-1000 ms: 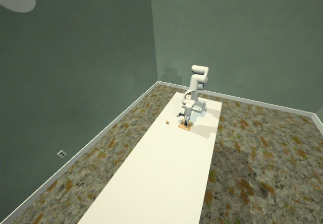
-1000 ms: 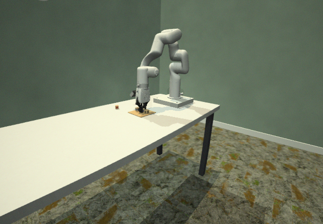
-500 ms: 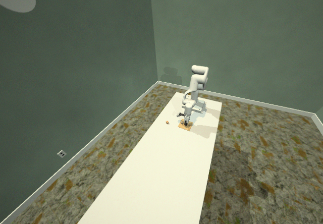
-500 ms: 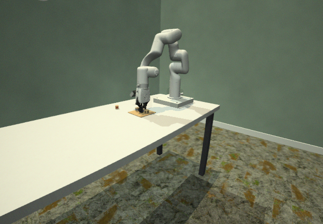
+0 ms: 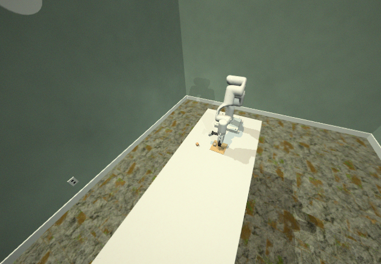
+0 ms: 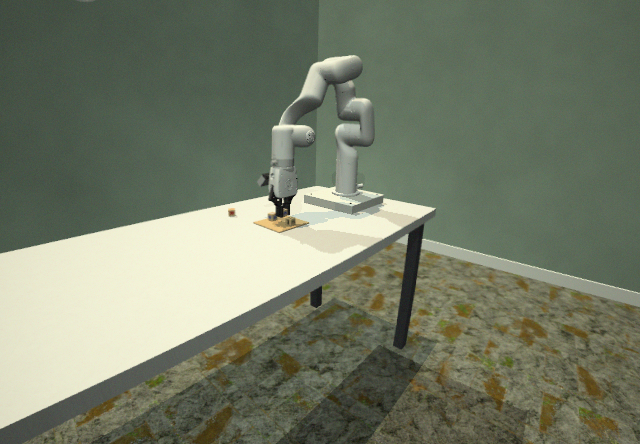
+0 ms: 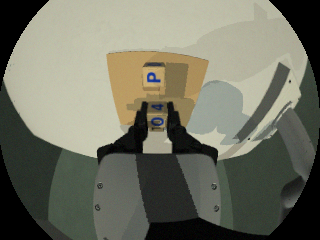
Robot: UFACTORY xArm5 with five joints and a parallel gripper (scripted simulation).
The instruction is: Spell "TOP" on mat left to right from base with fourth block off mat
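The tan mat lies 5 cm below my hand and 1 cm ahead of it.
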